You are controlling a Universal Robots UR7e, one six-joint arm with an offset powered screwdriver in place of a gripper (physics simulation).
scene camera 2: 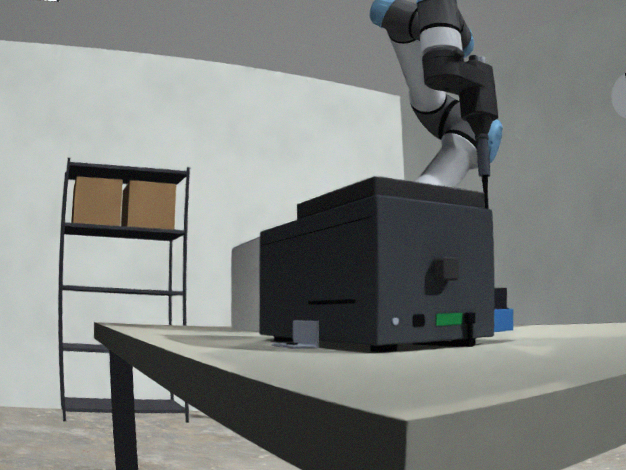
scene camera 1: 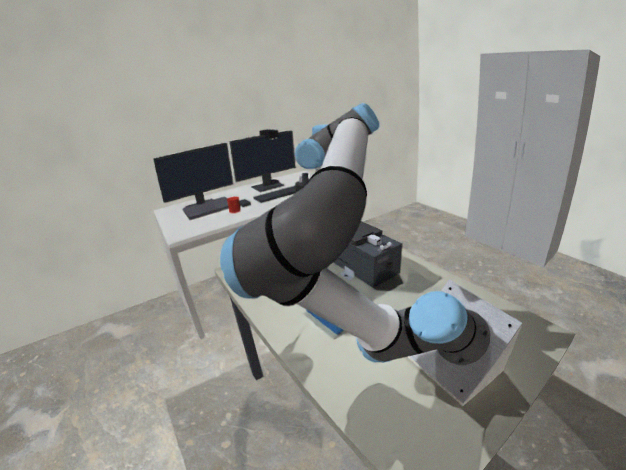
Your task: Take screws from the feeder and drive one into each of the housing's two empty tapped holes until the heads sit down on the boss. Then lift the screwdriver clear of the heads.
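Observation:
The screwdriver (scene camera 2: 485,202) points straight down in scene camera 2, with its slim bit passing behind the top right edge of the dark feeder (scene camera 1: 386,265) (scene camera 2: 429,237). The bit's tip and any screw on it are hidden. In scene camera 1 the arm hides the screwdriver. The feeder stands on the table, with small white parts (scene camera 1: 374,239) on its top. A blue part (scene camera 1: 326,322) (scene camera 2: 504,319) shows partly beside the arm and behind the feeder; I cannot tell whether it belongs to the housing. The housing's two tapped holes and the screws cannot be made out.
The arm's base stands on a grey block (scene camera 1: 505,336) on the table (scene camera 1: 348,399) (scene camera 2: 323,374). A small grey bracket (scene camera 1: 348,273) (scene camera 2: 305,332) is beside the feeder. Behind are a desk (scene camera 1: 176,230) with monitors and a red mug (scene camera 1: 233,204), a cabinet (scene camera 1: 525,151) and a shelf rack (scene camera 2: 126,232).

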